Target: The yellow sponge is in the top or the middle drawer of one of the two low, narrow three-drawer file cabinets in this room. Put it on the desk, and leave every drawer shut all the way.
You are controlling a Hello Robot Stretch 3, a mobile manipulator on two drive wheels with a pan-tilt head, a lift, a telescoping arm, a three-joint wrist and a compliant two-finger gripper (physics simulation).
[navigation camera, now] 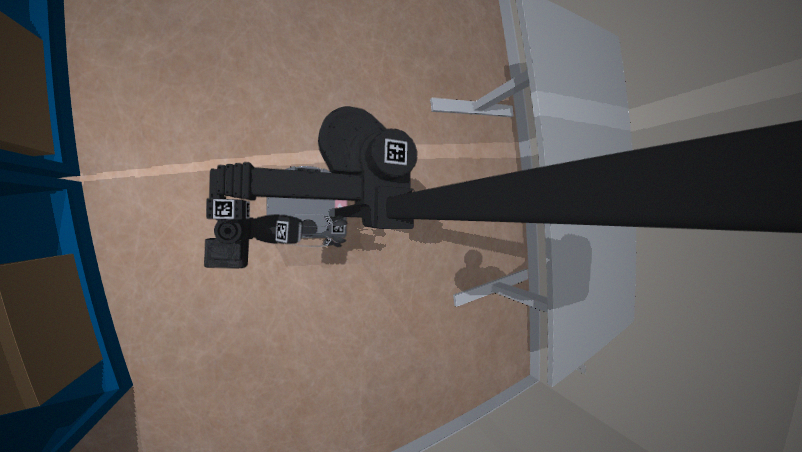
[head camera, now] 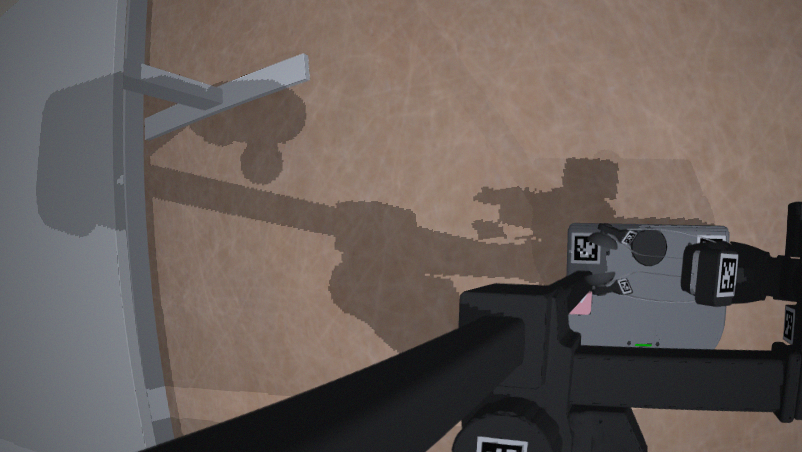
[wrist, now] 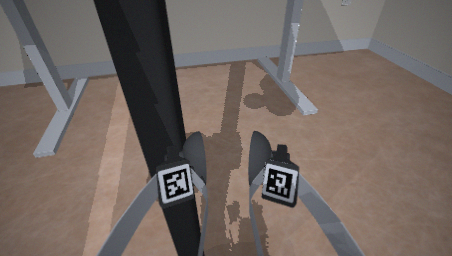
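Seen in the pictures: gripper, fingertip midpoint: (navigation camera: 345,231) (head camera: 587,258) (wrist: 226,150); robot's base, link origin: (navigation camera: 307,225) (head camera: 646,248).
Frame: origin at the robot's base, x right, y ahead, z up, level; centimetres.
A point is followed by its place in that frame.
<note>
The desk (head camera: 67,291) @(z 72.0, x -94.3, y -10.8 cm) (navigation camera: 612,280) @(z 72.0, x -130.6, y 22.0 cm) is a pale grey table with a shadow across its top. It stands along the wall at the left of the head view and the right of the navigation view. In the wrist view, its left leg (wrist: 57,85) @(z 16.6, x -100.7, y -77.6 cm) and right leg (wrist: 288,50) @(z 22.5, x -119.9, y 41.3 cm) stand on the floor. My gripper (head camera: 602,259) @(z 58.0, x -9.1, y -0.8 cm) (navigation camera: 336,229) @(z 58.0, x -9.1, y -0.8 cm) (wrist: 226,150) @(z 58.0, x -9.1, y -0.8 cm) is open, with nothing between its fingertips. It is folded in over my base (head camera: 673,325) @(z 16.0, x 6.0, y -14.9 cm), away from the desk. The yellow sponge and the two file cabinets do not show in these views.
A blue shelf unit (navigation camera: 91,263) @(z 3.1, x 88.2, y 16.2 cm) holding cardboard boxes, one of them a large brown box (navigation camera: 56,320) @(z 21.1, x 87.5, y 33.0 cm), stands at the left of the navigation view, opposite the desk. The desk's feet reach out over the brown floor. My black mast (wrist: 142,75) @(z 63.5, x -11.6, y -6.6 cm) crosses the wrist view.
</note>
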